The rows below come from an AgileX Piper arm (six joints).
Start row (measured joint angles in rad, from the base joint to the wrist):
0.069, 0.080, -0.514, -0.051, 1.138, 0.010
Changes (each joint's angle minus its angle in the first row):
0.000, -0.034, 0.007, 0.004, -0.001, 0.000
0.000, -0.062, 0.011, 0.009, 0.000, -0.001
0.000, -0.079, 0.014, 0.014, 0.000, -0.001
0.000, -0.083, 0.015, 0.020, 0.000, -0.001
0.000, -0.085, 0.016, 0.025, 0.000, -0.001
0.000, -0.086, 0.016, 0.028, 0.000, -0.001
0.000, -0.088, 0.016, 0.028, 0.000, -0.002
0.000, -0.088, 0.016, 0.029, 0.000, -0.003
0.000, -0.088, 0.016, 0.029, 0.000, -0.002
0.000, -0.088, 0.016, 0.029, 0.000, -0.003
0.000, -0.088, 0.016, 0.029, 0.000, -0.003
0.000, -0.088, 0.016, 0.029, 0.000, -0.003
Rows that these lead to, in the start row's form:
0.069, 0.046, -0.507, -0.047, 1.137, 0.010
0.069, 0.018, -0.503, -0.042, 1.138, 0.009
0.069, 0.001, -0.500, -0.037, 1.138, 0.009
0.069, -0.003, -0.499, -0.031, 1.138, 0.009
0.069, -0.005, -0.498, -0.026, 1.138, 0.009
0.069, -0.006, -0.498, -0.023, 1.138, 0.009
0.069, -0.008, -0.498, -0.023, 1.138, 0.008
0.069, -0.008, -0.498, -0.022, 1.138, 0.007
0.069, -0.008, -0.498, -0.022, 1.138, 0.008
0.069, -0.008, -0.498, -0.022, 1.138, 0.007
0.069, -0.008, -0.498, -0.022, 1.138, 0.007
0.069, -0.008, -0.498, -0.022, 1.138, 0.007

